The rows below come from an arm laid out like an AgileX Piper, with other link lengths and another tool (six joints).
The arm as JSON. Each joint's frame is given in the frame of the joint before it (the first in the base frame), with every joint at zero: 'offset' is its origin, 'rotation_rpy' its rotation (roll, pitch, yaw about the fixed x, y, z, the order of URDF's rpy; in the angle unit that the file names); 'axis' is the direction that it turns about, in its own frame. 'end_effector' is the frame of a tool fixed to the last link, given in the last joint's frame.
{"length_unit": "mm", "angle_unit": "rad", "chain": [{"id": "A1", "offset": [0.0, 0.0, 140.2], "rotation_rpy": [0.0, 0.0, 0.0], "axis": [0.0, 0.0, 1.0]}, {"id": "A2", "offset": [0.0, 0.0, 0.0], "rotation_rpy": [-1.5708, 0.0, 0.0], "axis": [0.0, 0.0, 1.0]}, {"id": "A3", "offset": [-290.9, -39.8, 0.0], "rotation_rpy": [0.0, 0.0, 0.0], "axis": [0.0, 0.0, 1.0]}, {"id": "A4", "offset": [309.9, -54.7, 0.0], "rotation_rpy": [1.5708, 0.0, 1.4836], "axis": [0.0, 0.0, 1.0]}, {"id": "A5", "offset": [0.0, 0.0, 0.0], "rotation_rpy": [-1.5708, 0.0, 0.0], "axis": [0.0, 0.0, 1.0]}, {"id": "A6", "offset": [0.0, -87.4, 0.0], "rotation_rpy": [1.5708, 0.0, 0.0], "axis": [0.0, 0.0, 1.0]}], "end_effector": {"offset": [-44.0, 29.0, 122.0], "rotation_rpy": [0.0, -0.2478, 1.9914]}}
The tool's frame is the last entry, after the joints.
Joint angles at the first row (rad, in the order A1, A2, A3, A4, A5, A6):
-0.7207 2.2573 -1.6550 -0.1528 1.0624 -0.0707
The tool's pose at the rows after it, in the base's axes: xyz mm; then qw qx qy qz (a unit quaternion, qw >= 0):
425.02 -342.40 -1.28 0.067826 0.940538 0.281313 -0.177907
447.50 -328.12 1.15 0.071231 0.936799 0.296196 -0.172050
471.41 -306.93 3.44 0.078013 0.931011 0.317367 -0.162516
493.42 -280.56 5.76 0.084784 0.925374 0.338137 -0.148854
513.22 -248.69 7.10 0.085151 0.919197 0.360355 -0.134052
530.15 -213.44 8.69 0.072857 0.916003 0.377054 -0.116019
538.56 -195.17 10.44 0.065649 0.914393 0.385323 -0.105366
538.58 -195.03 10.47 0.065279 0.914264 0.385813 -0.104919
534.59 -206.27 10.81 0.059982 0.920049 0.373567 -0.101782
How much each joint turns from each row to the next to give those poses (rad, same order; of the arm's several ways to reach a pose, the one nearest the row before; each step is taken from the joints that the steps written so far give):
0.0328 0.0206 -0.0426 -0.0009 0.0333 0.0199
0.0437 0.0238 -0.0493 0.0098 0.0198 0.0045
0.0526 0.0142 -0.0308 0.0105 0.0026 0.0008
0.0554 0.0010 -0.0062 0.0156 -0.0143 0.0038
0.0580 -0.0008 0.0000 0.0257 -0.0112 0.0000
0.0540 -0.0001 -0.0022 0.0494 0.0009 0.0000
0.0266 0.0000 -0.0032 0.0288 0.0009 -0.0020
-0.0003 0.0000 0.0000 0.0014 0.0000 -0.0019
-0.0246 0.0000 0.0000 0.0125 0.0000 -0.0024

